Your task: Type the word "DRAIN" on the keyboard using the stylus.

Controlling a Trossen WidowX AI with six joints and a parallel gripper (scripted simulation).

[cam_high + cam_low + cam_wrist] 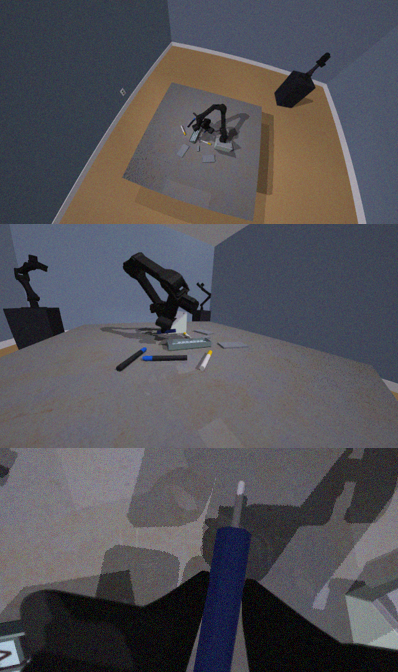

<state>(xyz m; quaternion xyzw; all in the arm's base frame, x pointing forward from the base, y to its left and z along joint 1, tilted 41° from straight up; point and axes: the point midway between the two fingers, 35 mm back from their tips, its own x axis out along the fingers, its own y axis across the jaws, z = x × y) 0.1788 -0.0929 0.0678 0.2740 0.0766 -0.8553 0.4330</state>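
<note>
My gripper tip is 1 cm to the left of the stylus and 1 cm past it. Round my gripper tip: stylus tip 4 cm to the right, 3 cm behind, 1 cm below; flat grey pad 27 cm to the left, 23 cm ahead, 4 cm below.
</note>
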